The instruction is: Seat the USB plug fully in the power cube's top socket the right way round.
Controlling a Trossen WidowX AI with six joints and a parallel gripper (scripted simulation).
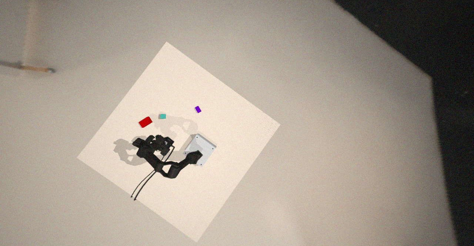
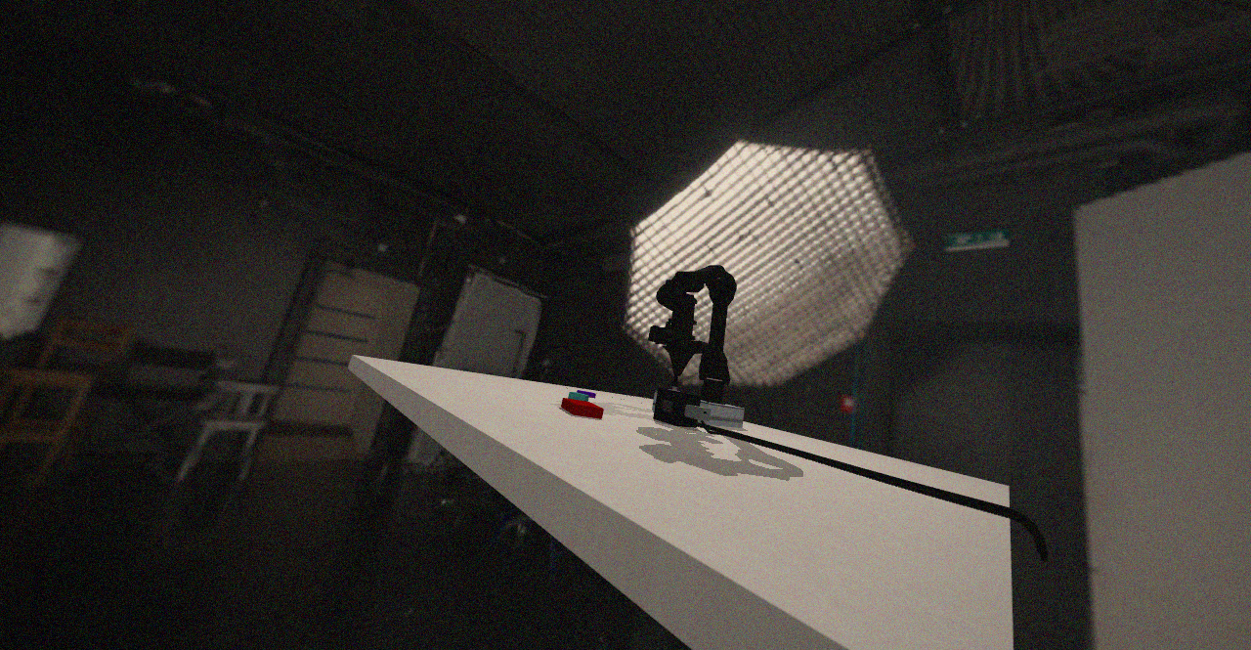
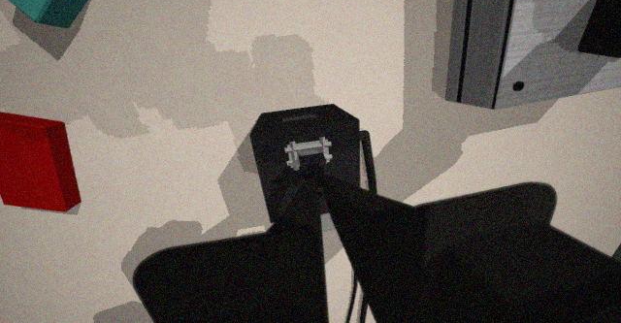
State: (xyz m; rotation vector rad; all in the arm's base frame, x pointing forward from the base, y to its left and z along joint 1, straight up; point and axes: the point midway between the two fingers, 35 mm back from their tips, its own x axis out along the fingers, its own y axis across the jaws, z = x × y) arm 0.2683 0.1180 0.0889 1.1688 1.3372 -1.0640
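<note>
Now: the USB plug 20 mm below my gripper tip. The rest, counted from my gripper tip: red block 270 mm ahead, 30 mm to the left, 100 mm below; then teal block 200 mm ahead, 120 mm to the right, 100 mm below; then purple block 30 mm ahead, 390 mm to the right, 110 mm below.
</note>
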